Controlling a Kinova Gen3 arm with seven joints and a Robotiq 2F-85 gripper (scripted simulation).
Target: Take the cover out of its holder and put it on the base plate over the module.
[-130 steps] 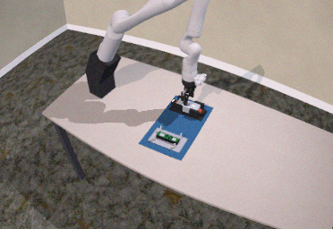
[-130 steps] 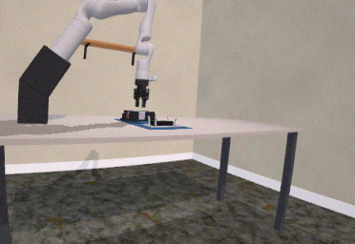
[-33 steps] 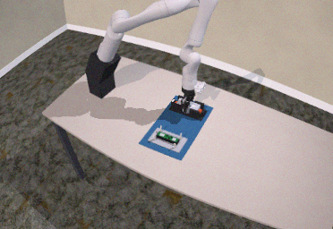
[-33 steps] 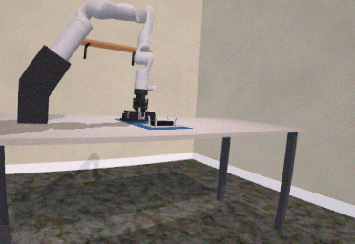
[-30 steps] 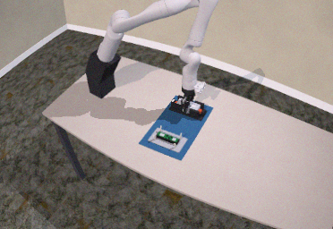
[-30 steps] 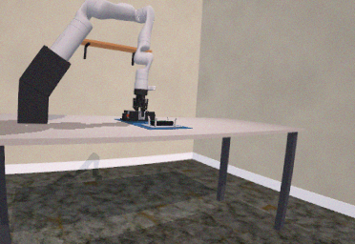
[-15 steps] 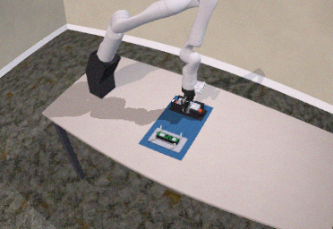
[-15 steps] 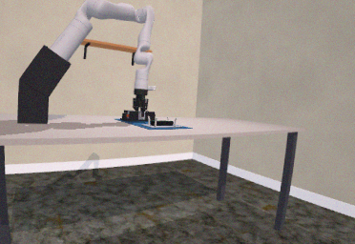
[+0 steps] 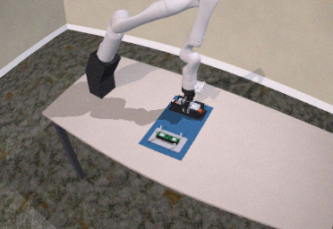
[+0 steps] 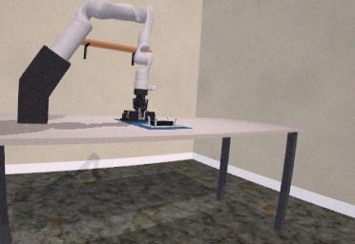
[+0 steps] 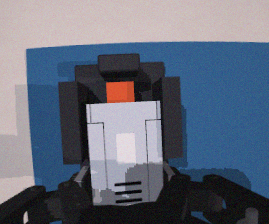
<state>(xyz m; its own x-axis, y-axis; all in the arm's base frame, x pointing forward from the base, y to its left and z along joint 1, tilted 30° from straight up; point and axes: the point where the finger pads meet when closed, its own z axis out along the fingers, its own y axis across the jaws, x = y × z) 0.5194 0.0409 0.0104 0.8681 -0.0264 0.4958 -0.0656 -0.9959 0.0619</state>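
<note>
Now: the light grey cover right at my hand.
</note>
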